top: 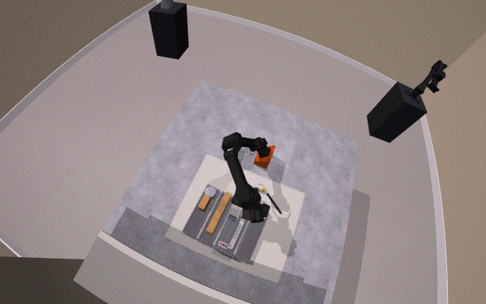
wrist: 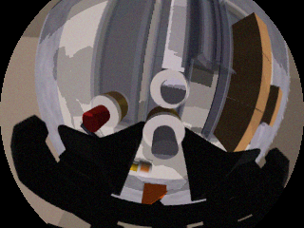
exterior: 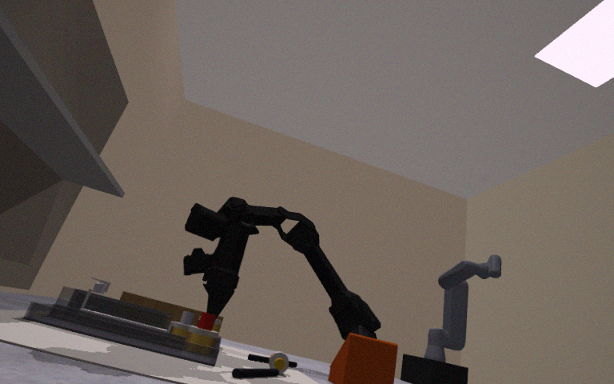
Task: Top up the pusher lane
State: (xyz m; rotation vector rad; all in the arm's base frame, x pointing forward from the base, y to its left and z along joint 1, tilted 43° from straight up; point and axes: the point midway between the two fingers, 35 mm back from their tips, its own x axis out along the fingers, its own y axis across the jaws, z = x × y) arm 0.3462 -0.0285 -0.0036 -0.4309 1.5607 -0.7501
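Right now the lane rack is 14 cm ahead of my gripper tip, 5 cm to the right of it and 3 cm below it.
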